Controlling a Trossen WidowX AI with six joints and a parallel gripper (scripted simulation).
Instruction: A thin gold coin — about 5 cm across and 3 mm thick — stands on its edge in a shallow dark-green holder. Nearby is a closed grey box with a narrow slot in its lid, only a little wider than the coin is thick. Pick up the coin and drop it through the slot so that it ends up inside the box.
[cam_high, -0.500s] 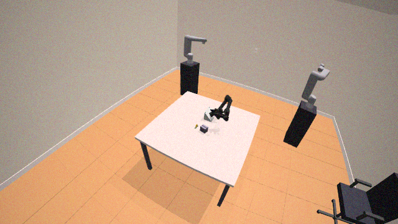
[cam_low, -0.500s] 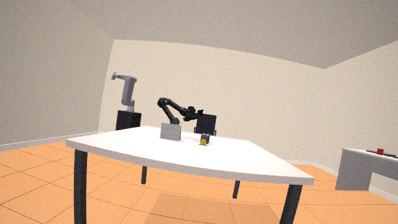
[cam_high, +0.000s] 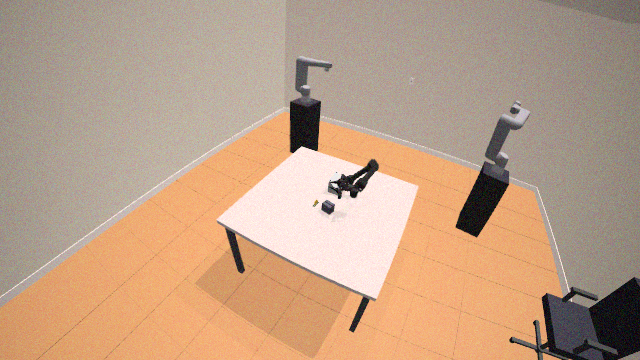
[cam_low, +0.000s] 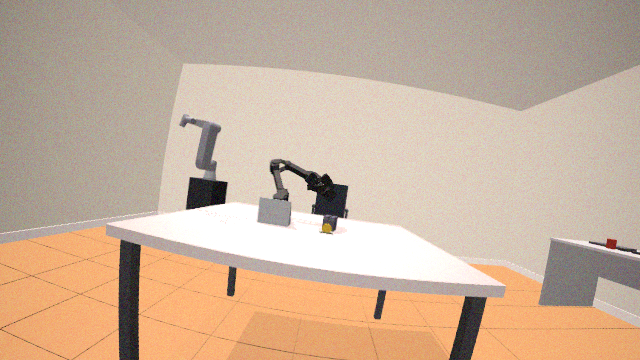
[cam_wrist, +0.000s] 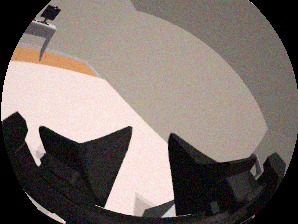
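My gripper tip is now 200 mm above the thin gold coin, 80 mm to the left of it and 50 mm short of it.
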